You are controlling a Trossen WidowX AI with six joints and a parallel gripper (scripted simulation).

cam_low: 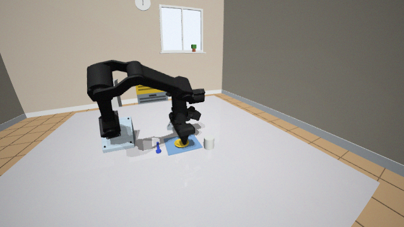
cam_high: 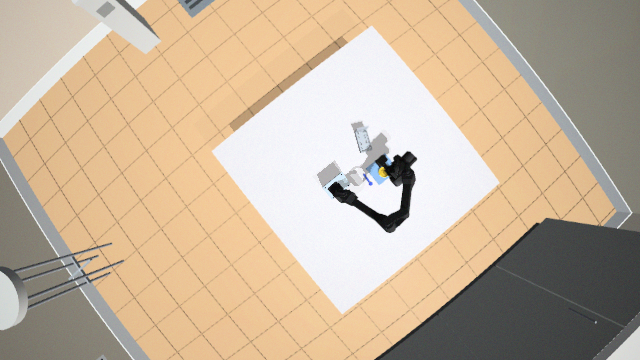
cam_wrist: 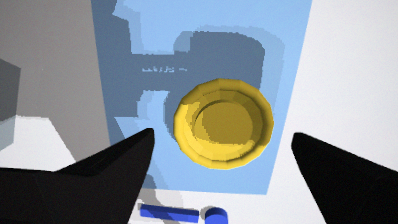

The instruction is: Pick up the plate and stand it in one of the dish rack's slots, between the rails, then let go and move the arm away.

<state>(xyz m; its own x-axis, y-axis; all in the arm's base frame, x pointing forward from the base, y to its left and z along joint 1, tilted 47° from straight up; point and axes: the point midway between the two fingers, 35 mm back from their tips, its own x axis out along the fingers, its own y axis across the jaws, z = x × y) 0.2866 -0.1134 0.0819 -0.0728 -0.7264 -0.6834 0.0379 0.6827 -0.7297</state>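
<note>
The yellow plate is 2 cm below my gripper tip. Round my gripper tip: white cup (10 cm ahead, 6 cm to the right, 1 cm below); then blue spoon (10 cm behind, 2 cm to the left, 3 cm below); then blue mat (1 cm ahead, 2 cm to the left, 3 cm below).
</note>
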